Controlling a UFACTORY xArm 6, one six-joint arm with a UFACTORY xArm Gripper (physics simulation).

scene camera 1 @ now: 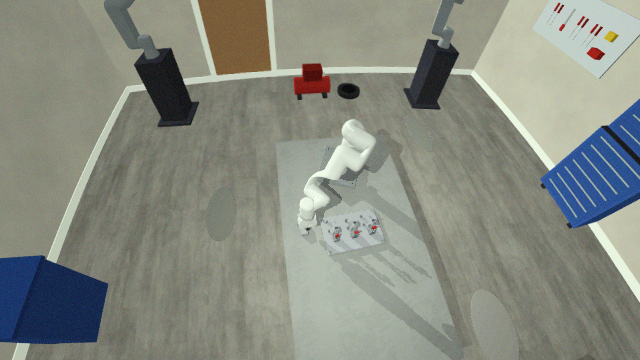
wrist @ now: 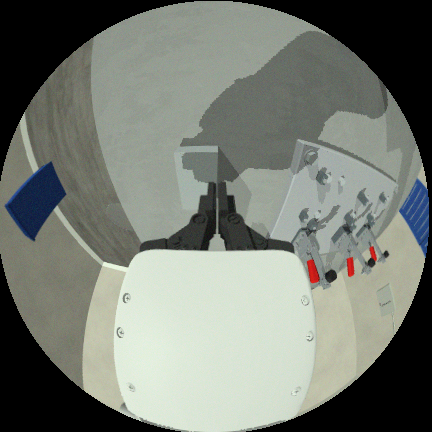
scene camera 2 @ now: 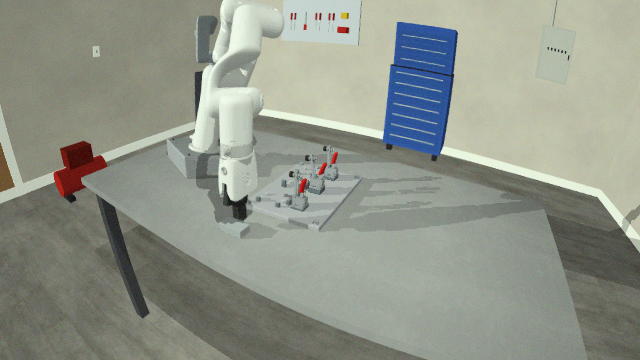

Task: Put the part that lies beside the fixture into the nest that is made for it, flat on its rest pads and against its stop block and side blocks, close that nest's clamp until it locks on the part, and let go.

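Frame: origin at the arm's base, x ahead, y left, z up, level; centimetres.
Seen in the pictures: gripper, fingertip midpoint: [scene camera 1: 307, 228] [wrist: 216, 193] [scene camera 2: 240, 218]; arm's base at its link origin: [scene camera 2: 204, 148].
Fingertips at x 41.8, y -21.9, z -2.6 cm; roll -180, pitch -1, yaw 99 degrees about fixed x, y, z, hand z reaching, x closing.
Offsets run from my fingertips to a thing's top centre. "pt": to the spot under its first point. Level surfaces: height alone.
The part, a pale grey block {dx -0.3, dy -2.0, dz -0.9 cm} [scene camera 2: 233, 229] [wrist: 195, 175], lies flat on the table beside the fixture plate {dx +2.0, dy +26.6, dz -1.4 cm} [scene camera 1: 350, 246] [scene camera 2: 332, 197] [wrist: 360, 177]. My gripper [scene camera 1: 306, 231] [scene camera 2: 240, 218] [wrist: 216, 193] is shut and empty, pointing down just above the part. The fingertips cover some of the part in the wrist view. The plate bears three toggle clamps with red handles: a near clamp {pt dx +7.5, dy +15.3, dz +1.3 cm} [scene camera 2: 300, 200] [wrist: 313, 271], a middle clamp {pt dx +5.5, dy +26.1, dz +0.7 cm} [scene camera 2: 316, 186] [wrist: 350, 266] and a far clamp {pt dx +3.9, dy +37.1, dz +1.4 cm} [scene camera 2: 331, 171] [wrist: 373, 254]. Their arms with black tips stand raised. Small blocks and pads lie in front of the clamps.
The plate is on the gripper's right in the wrist view. The table {dz -2.9 cm} [scene camera 1: 325, 310] [scene camera 2: 400, 280] has its edge on the part's other side. The arm's base plate [scene camera 2: 177, 157] stands behind. Blue cabinets [scene camera 1: 590, 180] [scene camera 2: 420, 100] and a red machine [scene camera 1: 312, 84] [scene camera 2: 80, 170] stand off the table.
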